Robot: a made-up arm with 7 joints. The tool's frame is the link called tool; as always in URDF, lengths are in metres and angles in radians. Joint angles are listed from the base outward.
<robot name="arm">
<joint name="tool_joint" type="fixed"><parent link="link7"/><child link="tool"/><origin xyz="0 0 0"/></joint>
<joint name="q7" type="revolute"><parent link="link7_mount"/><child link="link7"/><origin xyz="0 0 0"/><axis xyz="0 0 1"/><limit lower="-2.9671" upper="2.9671"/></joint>
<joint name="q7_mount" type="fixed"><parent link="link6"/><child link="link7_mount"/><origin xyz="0 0 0"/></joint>
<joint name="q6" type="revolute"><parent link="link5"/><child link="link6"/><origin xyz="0 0 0"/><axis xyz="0 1 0"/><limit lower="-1.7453" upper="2.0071"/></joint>
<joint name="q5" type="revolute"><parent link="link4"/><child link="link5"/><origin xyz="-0.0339 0 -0.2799"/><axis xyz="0 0 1"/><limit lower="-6.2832" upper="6.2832"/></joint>
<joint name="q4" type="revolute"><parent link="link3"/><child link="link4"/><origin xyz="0.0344 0 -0.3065"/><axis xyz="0 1 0"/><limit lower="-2.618" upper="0.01"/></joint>
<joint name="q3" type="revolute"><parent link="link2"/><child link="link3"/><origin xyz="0 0 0"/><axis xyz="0 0 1"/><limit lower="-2.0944" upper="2.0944"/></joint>
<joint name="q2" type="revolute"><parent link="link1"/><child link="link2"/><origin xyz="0 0 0"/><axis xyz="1 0 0"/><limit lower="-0.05" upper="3.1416"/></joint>
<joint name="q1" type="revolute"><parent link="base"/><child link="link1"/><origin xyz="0 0 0"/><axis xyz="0 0.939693 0.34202"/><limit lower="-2.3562" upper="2.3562"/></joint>
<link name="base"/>
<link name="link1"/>
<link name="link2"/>
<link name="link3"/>
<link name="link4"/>
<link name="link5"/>
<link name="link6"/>
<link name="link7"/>
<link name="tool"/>
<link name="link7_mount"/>
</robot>
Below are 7 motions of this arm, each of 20 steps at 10 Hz.
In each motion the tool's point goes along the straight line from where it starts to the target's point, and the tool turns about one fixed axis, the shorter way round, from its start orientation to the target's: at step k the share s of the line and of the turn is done. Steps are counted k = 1, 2, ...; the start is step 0. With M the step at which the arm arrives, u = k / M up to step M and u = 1 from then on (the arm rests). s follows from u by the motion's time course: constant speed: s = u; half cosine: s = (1 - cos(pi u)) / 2; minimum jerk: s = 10 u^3 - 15 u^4 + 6 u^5.
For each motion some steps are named. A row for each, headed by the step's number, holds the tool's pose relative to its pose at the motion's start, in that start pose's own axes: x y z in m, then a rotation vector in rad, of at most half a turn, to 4 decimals.
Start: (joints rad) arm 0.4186 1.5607 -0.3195 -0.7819 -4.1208 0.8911 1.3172
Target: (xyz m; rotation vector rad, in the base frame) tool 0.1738 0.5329 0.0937 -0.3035 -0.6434 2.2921
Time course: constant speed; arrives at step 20
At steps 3, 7, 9, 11, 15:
3: -0.0112 -0.0146 0.0308 -0.0514 0.0108 -0.0040
7: -0.0260 -0.0341 0.0719 -0.1200 0.0252 -0.0093
9: -0.0335 -0.0439 0.0925 -0.1543 0.0324 -0.0119
11: -0.0409 -0.0536 0.1130 -0.1886 0.0396 -0.0146
15: -0.0558 -0.0732 0.1541 -0.2572 0.0540 -0.0199

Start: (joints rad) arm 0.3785 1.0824 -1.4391 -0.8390 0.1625 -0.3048 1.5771
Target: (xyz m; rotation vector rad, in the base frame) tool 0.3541 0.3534 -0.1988 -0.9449 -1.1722 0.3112
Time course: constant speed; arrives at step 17
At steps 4, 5, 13, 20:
4: 0.1045 -0.0409 0.0712 -0.2739 -0.2700 -0.0185
5: 0.1306 -0.0511 0.0890 -0.3424 -0.3375 -0.0231
13: 0.3396 -0.1330 0.2315 -0.8902 -0.8774 -0.0600
20: 0.4441 -0.1739 0.3027 -1.1641 -1.1474 -0.0785

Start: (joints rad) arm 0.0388 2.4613 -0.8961 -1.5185 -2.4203 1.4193 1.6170
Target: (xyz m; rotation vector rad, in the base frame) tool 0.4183 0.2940 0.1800 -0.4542 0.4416 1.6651
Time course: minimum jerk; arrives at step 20
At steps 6, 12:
6: -0.0294 0.0019 -0.0312 0.0558 -0.1117 -0.1456
12: -0.1231 0.0081 -0.1306 0.2334 -0.4677 -0.6095

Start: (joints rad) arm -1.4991 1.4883 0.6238 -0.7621 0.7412 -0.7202 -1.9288
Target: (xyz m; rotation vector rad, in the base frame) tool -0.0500 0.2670 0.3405 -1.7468 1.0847 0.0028
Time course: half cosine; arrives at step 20
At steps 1, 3, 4, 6, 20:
1: 0.0003 0.0015 -0.0004 0.0036 -0.0068 0.0044
3: 0.0024 0.0131 -0.0034 0.0315 -0.0598 0.0389
4: 0.0041 0.0230 -0.0060 0.0552 -0.1047 0.0681
6: 0.0089 0.0497 -0.0129 0.1192 -0.2261 0.1471
20: 0.0433 0.2411 -0.0624 0.5782 -1.0969 0.7137

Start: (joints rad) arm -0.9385 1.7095 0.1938 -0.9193 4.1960 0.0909 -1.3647
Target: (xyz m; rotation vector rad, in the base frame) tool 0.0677 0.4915 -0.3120 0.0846 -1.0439 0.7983
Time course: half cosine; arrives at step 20
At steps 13, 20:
13: 0.1609 0.1537 0.4094 1.0725 0.6703 -0.8311
20: 0.2214 0.2114 0.5631 1.4752 0.9220 -1.1432

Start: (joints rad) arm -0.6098 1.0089 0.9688 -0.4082 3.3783 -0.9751 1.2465
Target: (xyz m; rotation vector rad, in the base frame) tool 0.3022 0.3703 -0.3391 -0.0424 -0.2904 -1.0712
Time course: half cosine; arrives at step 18
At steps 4, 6, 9, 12, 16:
4: 0.0107 -0.0228 -0.0153 -0.0672 -0.0340 -0.0268
6: 0.0228 -0.0487 -0.0326 -0.1436 -0.0728 -0.0573
9: 0.0455 -0.0974 -0.0652 -0.2873 -0.1455 -0.1147
12: 0.0683 -0.1462 -0.0979 -0.4309 -0.2183 -0.1720
16: 0.0883 -0.1890 -0.1265 -0.5572 -0.2822 -0.2224

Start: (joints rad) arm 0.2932 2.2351 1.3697 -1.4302 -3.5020 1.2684 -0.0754
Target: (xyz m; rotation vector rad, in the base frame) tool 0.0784 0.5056 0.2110 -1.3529 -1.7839 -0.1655
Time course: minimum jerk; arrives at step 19
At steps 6, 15, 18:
6: -0.0616 0.0250 0.0508 -0.0048 -0.1990 0.0485
15: -0.3117 0.1266 0.2568 -0.0245 -1.0063 0.2451
18: -0.3334 0.1354 0.2746 -0.0262 -1.0764 0.2621

